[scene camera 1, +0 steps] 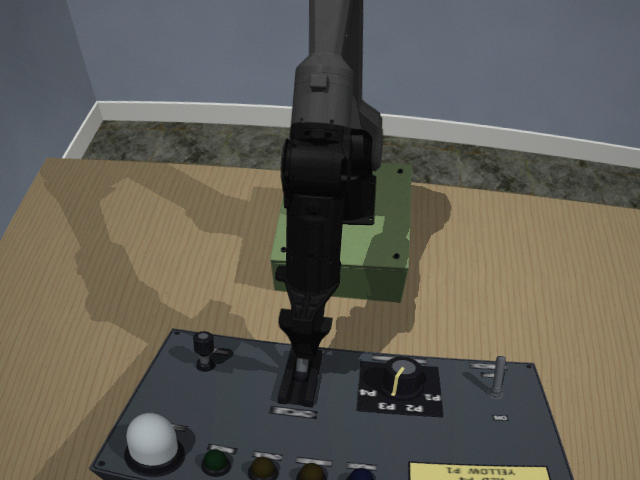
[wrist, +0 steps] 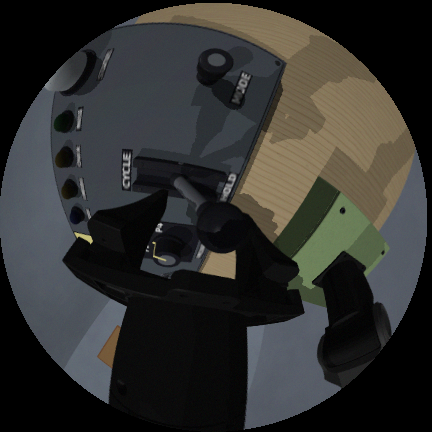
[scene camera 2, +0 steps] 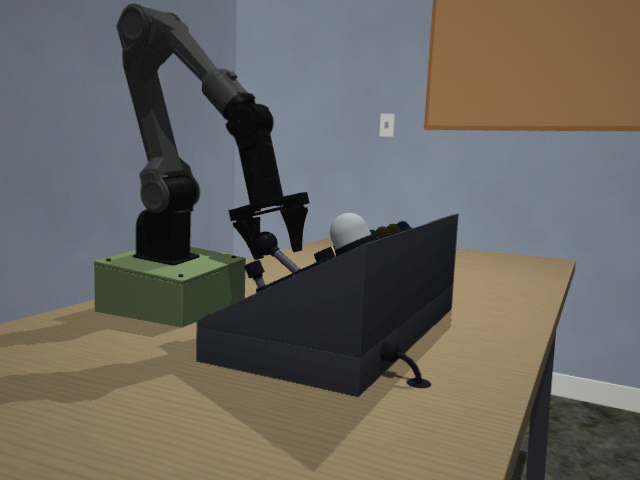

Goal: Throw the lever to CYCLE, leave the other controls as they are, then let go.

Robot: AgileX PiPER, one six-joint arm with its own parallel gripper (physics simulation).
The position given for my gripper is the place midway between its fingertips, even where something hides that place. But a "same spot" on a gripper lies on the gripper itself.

My gripper shows in scene camera 1, in the wrist view and in scene camera 2 point(278, 255). One and the same spot on my gripper: point(wrist: 119, 235) is point(scene camera 1: 284, 309).
